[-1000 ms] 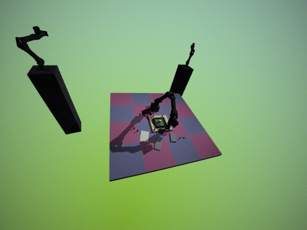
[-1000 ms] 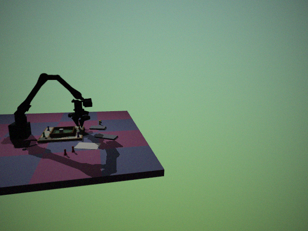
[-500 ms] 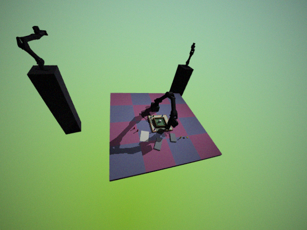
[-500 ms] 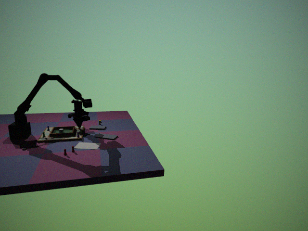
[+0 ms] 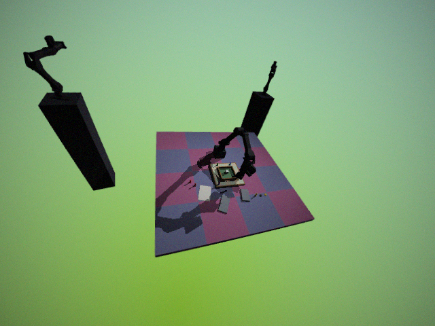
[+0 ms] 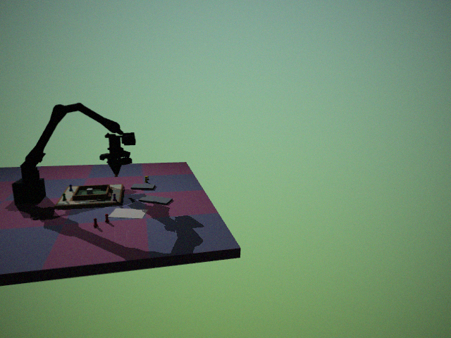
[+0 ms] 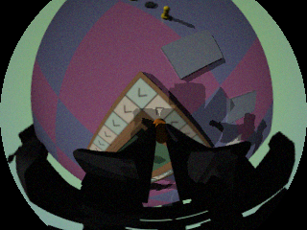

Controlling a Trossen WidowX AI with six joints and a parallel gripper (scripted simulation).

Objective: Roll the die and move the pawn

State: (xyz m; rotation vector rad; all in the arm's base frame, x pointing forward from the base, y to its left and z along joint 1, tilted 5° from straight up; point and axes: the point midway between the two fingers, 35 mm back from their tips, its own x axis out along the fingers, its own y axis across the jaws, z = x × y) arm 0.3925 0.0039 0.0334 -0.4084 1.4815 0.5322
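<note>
The blue pawn lies 23 cm behind my gripper tip, 3 cm to the left of it and 6 cm below it. The rest, counted from my gripper tip: die 14 cm behind, 5 cm to the right, 6 cm below; then green tray 13 cm behind, 5 cm to the right, 8 cm below; then orange pawn right at my gripper tip.
</note>
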